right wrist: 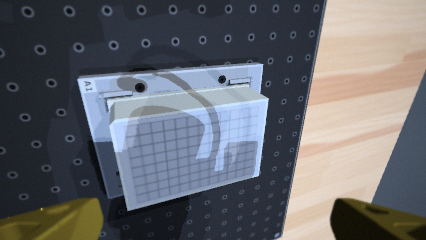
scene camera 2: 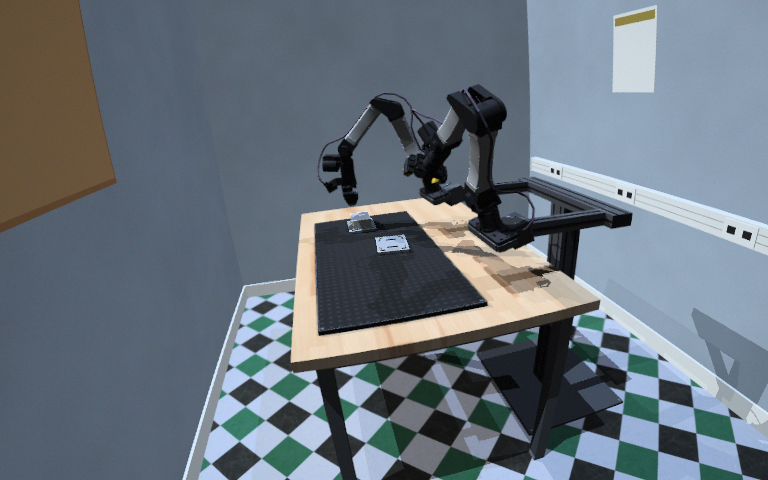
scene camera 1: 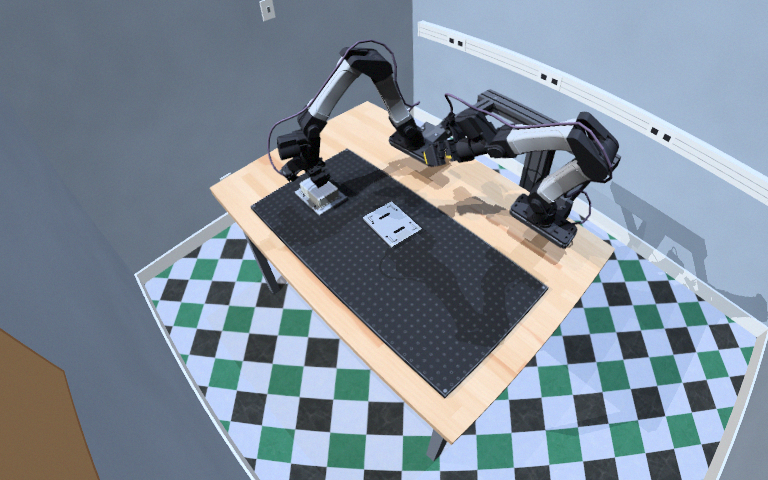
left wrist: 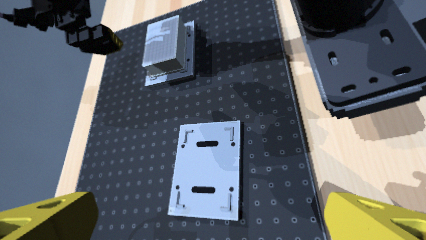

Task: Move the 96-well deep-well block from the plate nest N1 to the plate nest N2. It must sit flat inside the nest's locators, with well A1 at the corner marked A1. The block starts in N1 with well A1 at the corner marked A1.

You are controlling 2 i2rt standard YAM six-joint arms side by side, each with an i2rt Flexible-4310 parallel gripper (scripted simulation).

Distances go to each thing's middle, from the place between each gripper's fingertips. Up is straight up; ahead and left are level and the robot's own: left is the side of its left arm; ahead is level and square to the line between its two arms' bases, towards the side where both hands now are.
Right now my right hand is 4 cm past the deep-well block (right wrist: 171, 144), 2 cm to the left of it and 12 cm above it. The rest, counted from my right hand: plate nest N1 (right wrist: 160, 83): 4 cm behind, 2 cm to the right, 15 cm below; plate nest N2 (scene camera 1: 386, 226): 11 cm behind, 27 cm to the left, 15 cm below.
Right now the plate nest N2 is 280 mm below my left hand (scene camera 1: 435, 156), 110 mm ahead of it and 90 mm to the right of it. Round my left hand: plate nest N1: 380 mm to the right, 280 mm below, 180 mm ahead; then deep-well block: 380 mm to the right, 250 mm below, 180 mm ahead.
